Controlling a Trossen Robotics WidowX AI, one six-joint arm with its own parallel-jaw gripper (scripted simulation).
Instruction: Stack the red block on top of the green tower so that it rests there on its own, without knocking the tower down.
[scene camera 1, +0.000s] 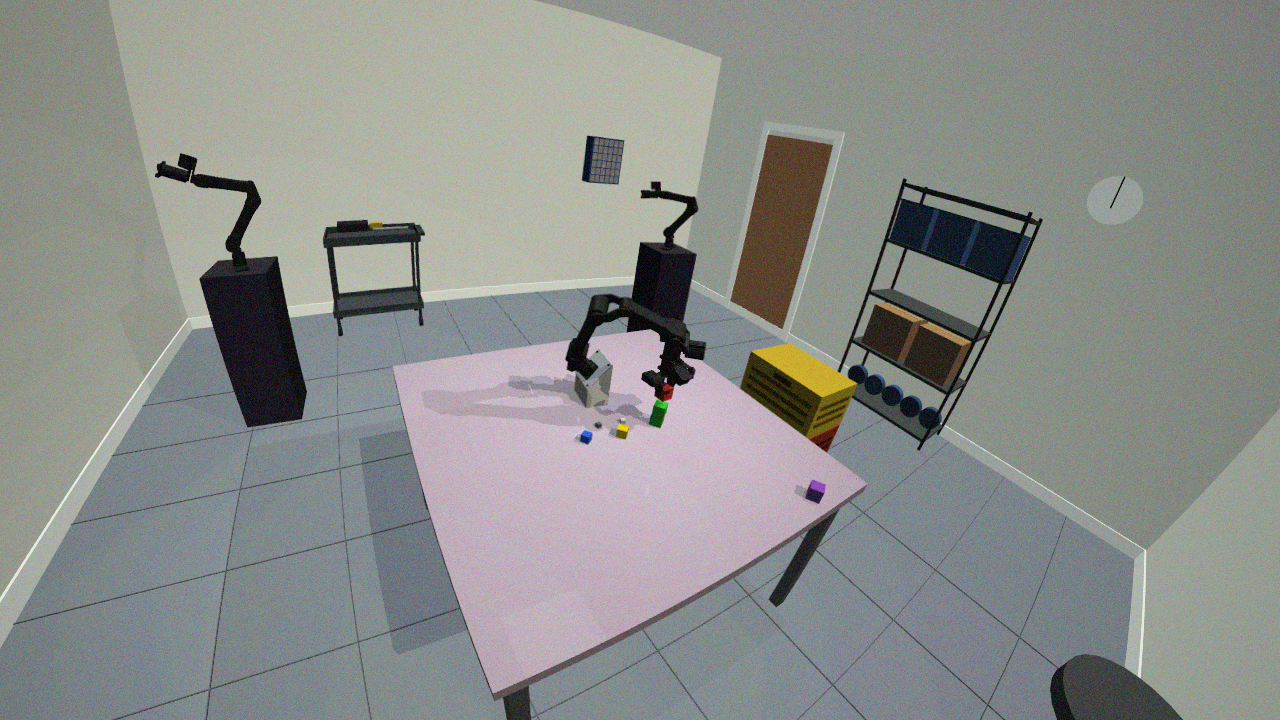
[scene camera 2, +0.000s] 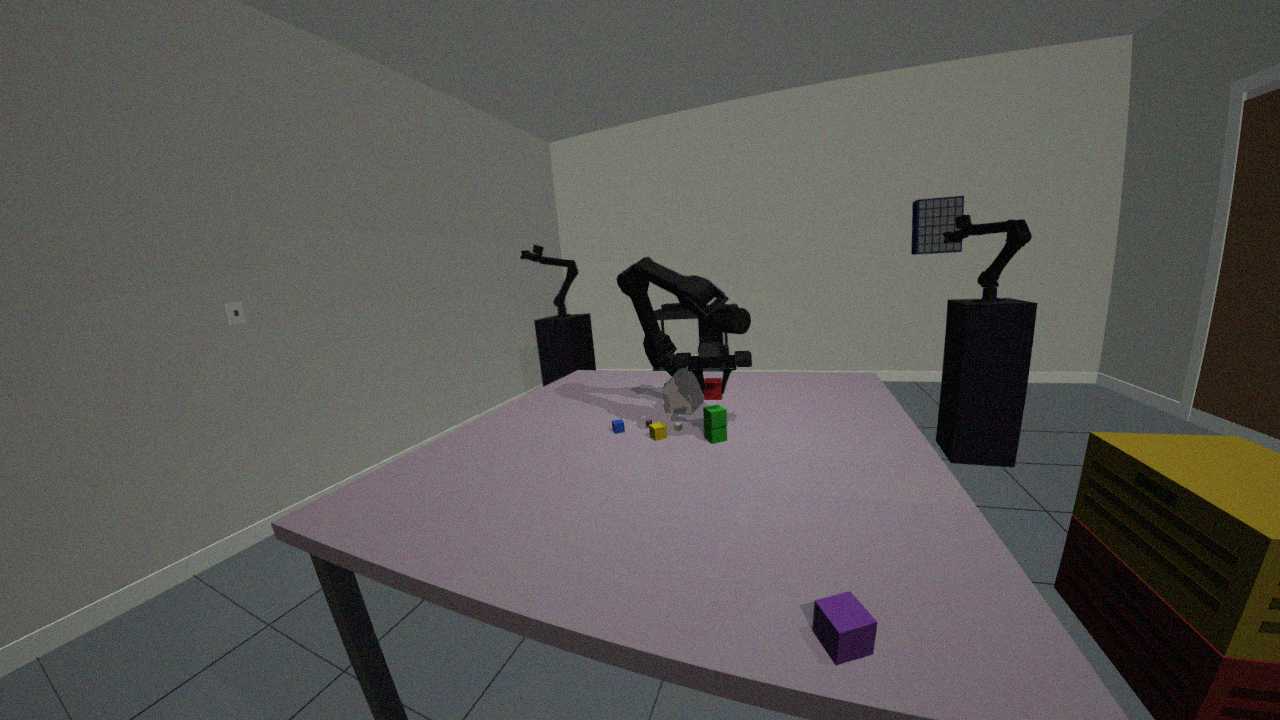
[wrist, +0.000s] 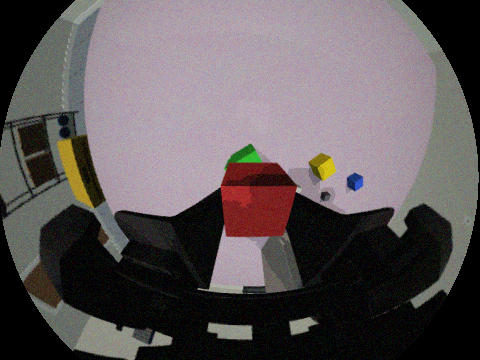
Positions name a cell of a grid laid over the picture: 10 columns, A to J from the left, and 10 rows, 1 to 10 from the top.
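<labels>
My gripper is visible in the wrist view (F6), in scene camera 1 (F6) and in scene camera 2 (F6).
</labels>
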